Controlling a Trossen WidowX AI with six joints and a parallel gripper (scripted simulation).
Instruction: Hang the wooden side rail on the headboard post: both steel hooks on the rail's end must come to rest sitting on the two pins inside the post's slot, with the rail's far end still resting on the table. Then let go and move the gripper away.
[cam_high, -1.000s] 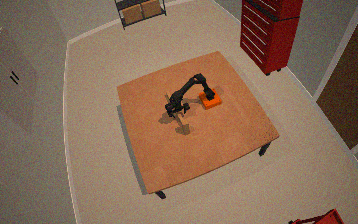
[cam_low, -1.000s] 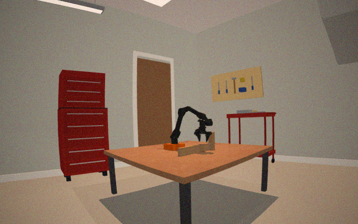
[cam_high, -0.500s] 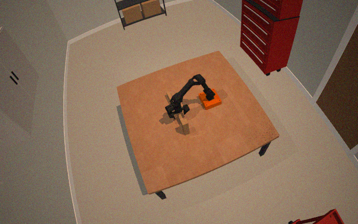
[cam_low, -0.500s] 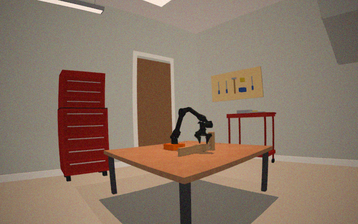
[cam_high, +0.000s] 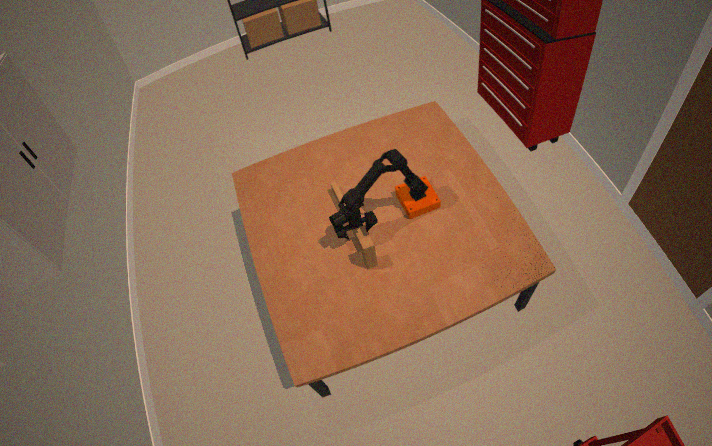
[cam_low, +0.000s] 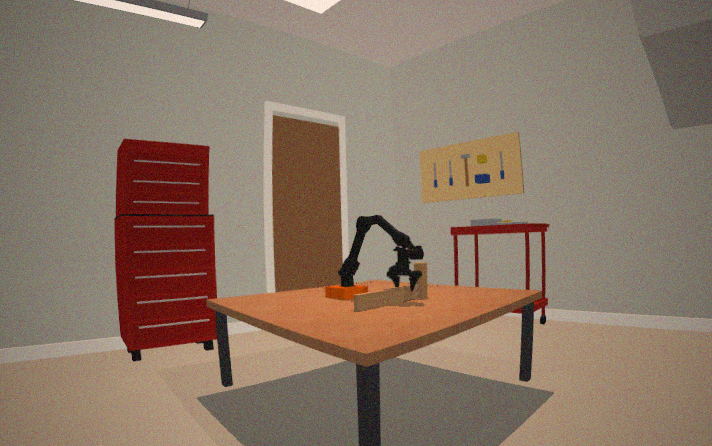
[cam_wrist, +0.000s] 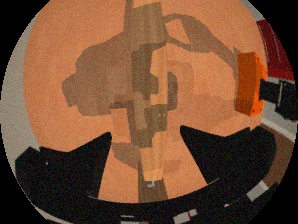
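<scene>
My gripper tip is 10 mm short of the headboard post, 130 mm to the right of it and 30 mm below it.
</scene>
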